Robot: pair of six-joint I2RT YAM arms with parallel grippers.
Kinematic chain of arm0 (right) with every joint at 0, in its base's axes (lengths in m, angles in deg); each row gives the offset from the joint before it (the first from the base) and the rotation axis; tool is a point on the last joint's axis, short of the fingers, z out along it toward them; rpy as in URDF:
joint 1: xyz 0 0 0.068 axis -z
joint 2: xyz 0.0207 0.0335 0.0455 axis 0.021 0.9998 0
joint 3: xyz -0.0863 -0.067 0.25 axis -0.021 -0.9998 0
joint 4: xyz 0.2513 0.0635 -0.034 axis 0.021 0.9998 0
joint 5: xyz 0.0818 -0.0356 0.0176 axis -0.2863 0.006 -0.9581
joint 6: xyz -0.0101 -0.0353 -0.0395 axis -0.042 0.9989 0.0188
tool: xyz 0 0 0 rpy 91.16 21.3 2.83
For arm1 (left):
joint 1: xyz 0 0 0.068 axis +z
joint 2: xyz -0.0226 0.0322 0.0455 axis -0.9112 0.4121 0
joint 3: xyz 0.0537 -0.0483 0.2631 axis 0.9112 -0.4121 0
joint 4: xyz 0.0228 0.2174 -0.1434 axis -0.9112 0.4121 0
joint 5: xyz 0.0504 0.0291 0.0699 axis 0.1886 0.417 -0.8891
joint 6: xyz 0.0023 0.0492 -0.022 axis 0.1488 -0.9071 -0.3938
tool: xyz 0 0 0 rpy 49.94 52.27 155.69
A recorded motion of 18 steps. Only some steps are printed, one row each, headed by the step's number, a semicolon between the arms.
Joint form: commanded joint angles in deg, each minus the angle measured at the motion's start. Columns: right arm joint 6, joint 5, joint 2, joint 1, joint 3, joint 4; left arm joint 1, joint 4, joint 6, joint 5, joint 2, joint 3.
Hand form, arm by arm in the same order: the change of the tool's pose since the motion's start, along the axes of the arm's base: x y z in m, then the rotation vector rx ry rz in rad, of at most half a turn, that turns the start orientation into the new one. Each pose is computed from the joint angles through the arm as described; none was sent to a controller.
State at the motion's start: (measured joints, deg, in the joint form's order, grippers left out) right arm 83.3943 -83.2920 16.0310 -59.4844 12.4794 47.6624; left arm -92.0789 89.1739 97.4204 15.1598 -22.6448 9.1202
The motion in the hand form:
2: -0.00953 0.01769 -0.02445 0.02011 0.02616 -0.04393; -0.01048 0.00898 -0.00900 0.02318 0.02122 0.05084
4: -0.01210 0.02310 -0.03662 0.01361 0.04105 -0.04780; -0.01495 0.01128 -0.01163 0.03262 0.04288 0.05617
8: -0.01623 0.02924 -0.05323 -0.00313 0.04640 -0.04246; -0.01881 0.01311 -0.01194 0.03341 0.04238 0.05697
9: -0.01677 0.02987 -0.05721 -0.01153 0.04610 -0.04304; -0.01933 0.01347 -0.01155 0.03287 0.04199 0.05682
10: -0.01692 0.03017 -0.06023 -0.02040 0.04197 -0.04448; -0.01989 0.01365 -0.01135 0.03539 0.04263 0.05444
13: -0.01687 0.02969 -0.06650 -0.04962 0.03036 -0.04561; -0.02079 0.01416 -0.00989 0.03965 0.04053 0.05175
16: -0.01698 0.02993 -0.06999 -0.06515 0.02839 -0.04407; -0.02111 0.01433 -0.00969 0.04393 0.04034 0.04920
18: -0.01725 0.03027 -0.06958 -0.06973 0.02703 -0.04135; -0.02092 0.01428 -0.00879 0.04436 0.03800 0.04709
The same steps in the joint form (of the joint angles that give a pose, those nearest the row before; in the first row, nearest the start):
2: -6.11 0.45 3.65 -3.31 -2.13 -5.69; 0.48 1.86 0.73 -2.42 -2.74 -2.76
4: -7.34 0.30 5.55 -4.18 -2.95 -7.61; 0.48 3.69 0.98 -2.64 -3.65 -3.28
8: -8.15 0.75 8.03 -5.42 -4.15 -10.26; 0.45 4.22 0.98 -2.73 -4.76 -3.85
9: -8.25 1.02 8.61 -5.59 -4.44 -10.68; 0.48 4.35 0.97 -2.69 -4.94 -3.86
10: -8.27 1.48 9.05 -5.69 -4.64 -10.97; 0.47 4.55 0.80 -2.64 -5.08 -3.86
13: -7.96 2.76 9.98 -5.79 -4.99 -11.03; 0.49 4.92 0.46 -2.64 -5.39 -3.69
16: -7.80 3.20 10.61 -5.88 -5.04 -10.97; 0.49 5.04 0.18 -2.63 -5.48 -3.68
18: -7.68 3.34 10.67 -5.97 -4.85 -10.64; 0.51 5.03 0.03 -2.55 -5.48 -3.53

